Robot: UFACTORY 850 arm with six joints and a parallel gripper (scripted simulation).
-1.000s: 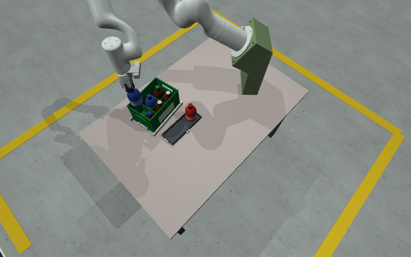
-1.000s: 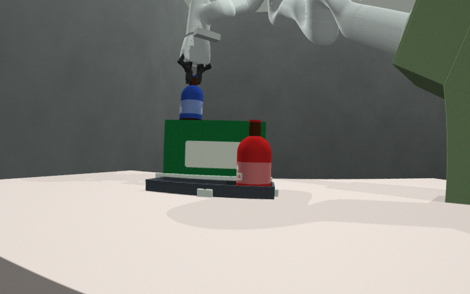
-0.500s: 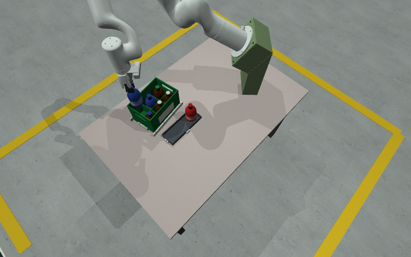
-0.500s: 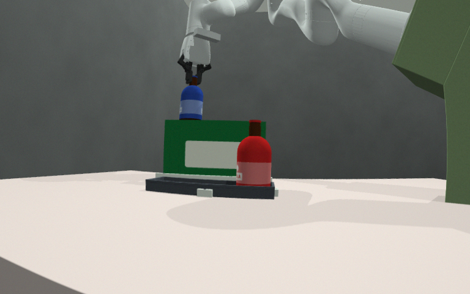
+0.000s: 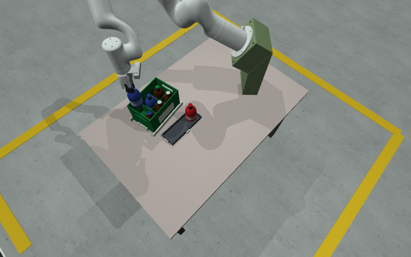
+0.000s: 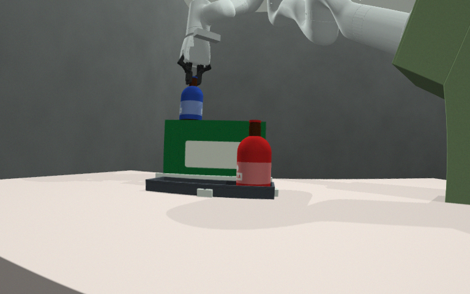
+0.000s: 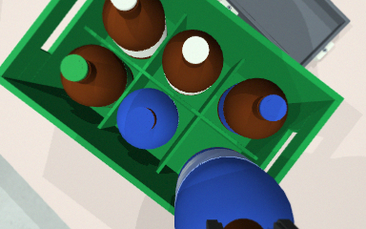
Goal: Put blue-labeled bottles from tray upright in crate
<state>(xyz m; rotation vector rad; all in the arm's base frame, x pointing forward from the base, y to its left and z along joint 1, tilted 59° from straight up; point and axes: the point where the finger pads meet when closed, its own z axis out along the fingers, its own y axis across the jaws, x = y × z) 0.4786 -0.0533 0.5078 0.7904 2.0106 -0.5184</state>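
The brown-necked bottle lies 250 mm below my hand, 90 mm to the left of it and 20 mm ahead of it. Also, from my hand: dark tray: 320 mm below, 260 mm to the left, 60 mm behind; then red-labeled bottle: 280 mm to the left, 250 mm below, 150 mm behind; then green crate: 250 mm below, 80 mm behind, 60 mm to the left.
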